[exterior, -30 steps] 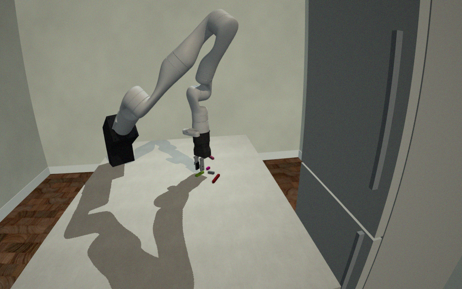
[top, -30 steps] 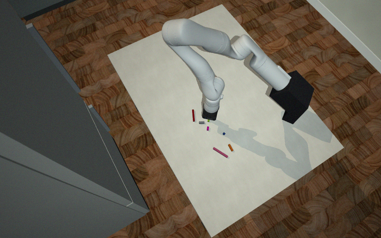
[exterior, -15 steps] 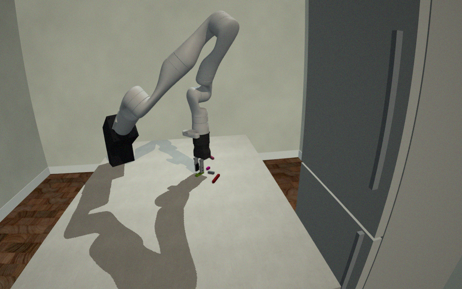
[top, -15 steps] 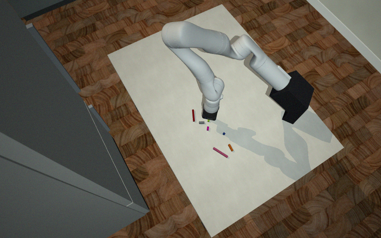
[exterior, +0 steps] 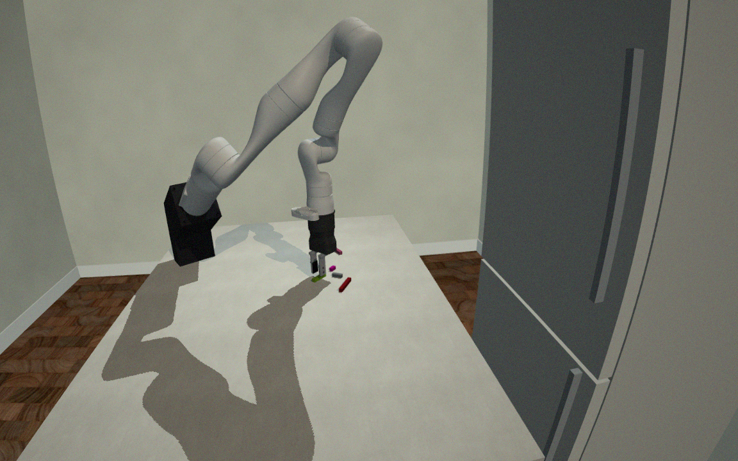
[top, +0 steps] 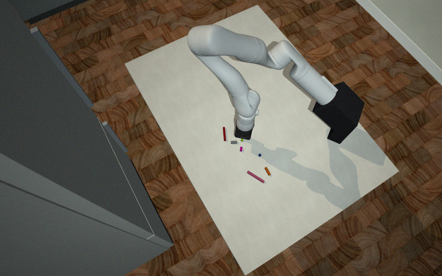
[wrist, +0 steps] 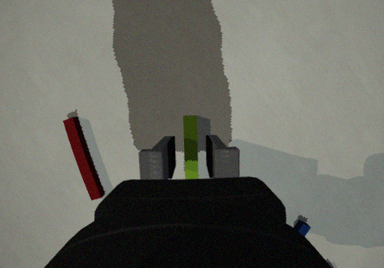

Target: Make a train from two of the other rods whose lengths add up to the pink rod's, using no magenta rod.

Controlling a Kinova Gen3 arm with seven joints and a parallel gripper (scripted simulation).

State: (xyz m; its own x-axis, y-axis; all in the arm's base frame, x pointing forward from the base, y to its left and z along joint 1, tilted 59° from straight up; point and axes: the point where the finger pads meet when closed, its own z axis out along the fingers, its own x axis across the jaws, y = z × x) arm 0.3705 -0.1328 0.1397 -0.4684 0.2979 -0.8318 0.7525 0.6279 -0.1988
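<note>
My hand is 30 mm above the lime rod. The rest, counted from my hand: grey rod (50 mm ahead, 30 mm below, 10 mm to the right); then red rod (70 mm to the right, 50 mm ahead, 30 mm below); then magenta rod (50 mm ahead, 40 mm to the left, 30 mm below).
</note>
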